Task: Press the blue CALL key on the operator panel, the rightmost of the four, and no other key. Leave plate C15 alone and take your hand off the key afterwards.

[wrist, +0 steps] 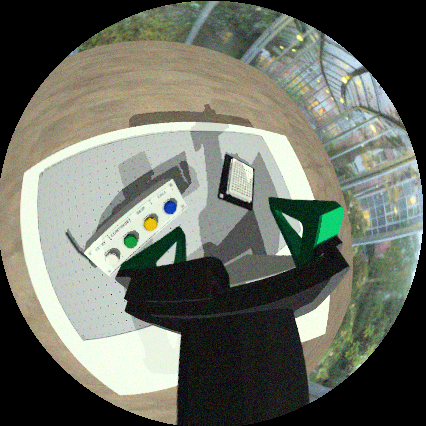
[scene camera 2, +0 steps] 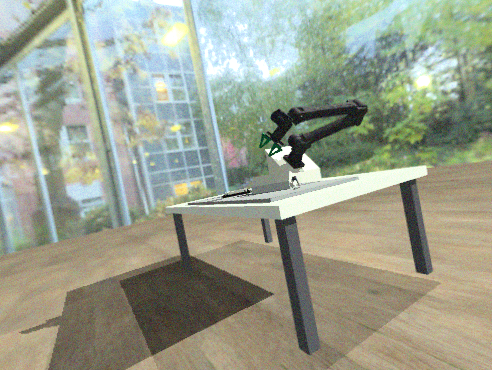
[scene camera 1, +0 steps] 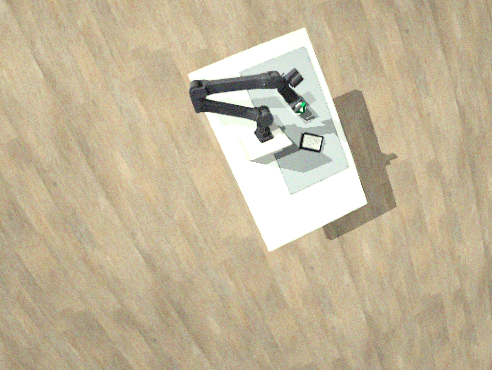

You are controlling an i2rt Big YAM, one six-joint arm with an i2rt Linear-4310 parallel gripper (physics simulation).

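Places are measured from the arm's base along level axes (x right, y ahead, z up), in millimetres.
Pixels of known places: gripper, fingertip midpoint: [wrist: 224, 217] [scene camera 2: 264, 152] [scene camera 1: 299, 107]; arm's base, origin of the base link: [scene camera 2: 293, 161] [scene camera 1: 263, 135].
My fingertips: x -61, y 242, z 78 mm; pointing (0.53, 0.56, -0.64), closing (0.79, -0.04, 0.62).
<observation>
Ahead of a thing's pixels: the offset from my fingertips to its top centre. "pt": to the spot under its first point. Level surfaces: height alone.
The operator panel @[dx -97, dy +46, dz -125 mm] [wrist: 160, 213] lies at the left in the wrist view, with white, green @[dx -111, dy +15, dz -134 mm] [wrist: 131, 240], yellow @[dx -65, dy +35, dz -134 mm] [wrist: 150, 223] and blue keys in a row. The blue CALL key @[dx -19, dy +54, dz -134 mm] [wrist: 170, 207] is at its upper right end and uncovered. My gripper [scene camera 1: 301, 107] [scene camera 2: 267, 150] [wrist: 224, 217] is open and empty, high above the table. In the wrist view its left finger overlaps the panel's lower edge near the white and green keys. In the top view the arm and gripper hide most of the panel. Plate C15 @[dx +226, dy +95, dz -183 mm] [scene camera 1: 312, 142] [wrist: 241, 180] sits in a black frame, apart from the gripper.
A grey mat @[dz -209 mm] [scene camera 1: 300, 182] [wrist: 65, 200] lies on the white table [scene camera 1: 280, 215] [scene camera 2: 390, 176]. The arm's base stands on a white block [scene camera 1: 255, 150] beside the mat. A dark cable @[pt dx -266, dy +53, dz -209 mm] [wrist: 75, 242] leaves the panel's white-key end.
</observation>
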